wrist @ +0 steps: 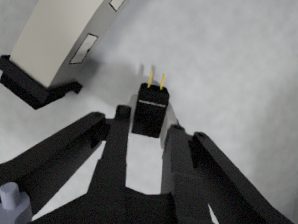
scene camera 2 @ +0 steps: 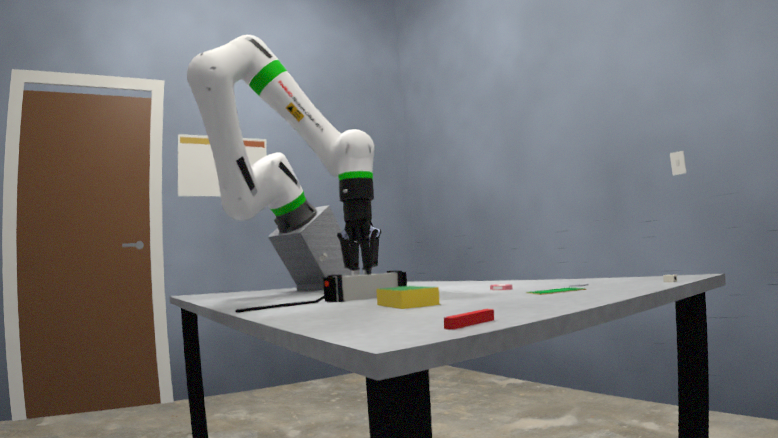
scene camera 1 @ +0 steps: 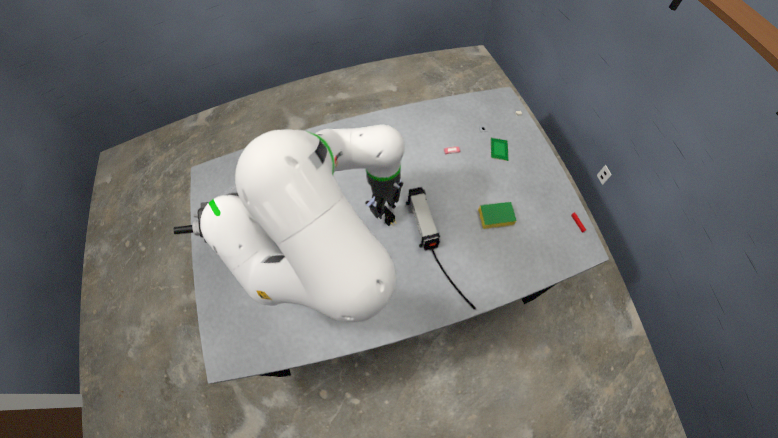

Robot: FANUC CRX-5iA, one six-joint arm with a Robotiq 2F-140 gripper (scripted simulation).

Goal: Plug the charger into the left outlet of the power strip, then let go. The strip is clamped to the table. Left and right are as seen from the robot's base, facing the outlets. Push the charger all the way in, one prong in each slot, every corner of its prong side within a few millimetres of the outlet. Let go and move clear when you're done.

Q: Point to a black charger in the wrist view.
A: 152, 101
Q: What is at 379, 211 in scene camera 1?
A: My gripper.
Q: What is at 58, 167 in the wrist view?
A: My gripper.
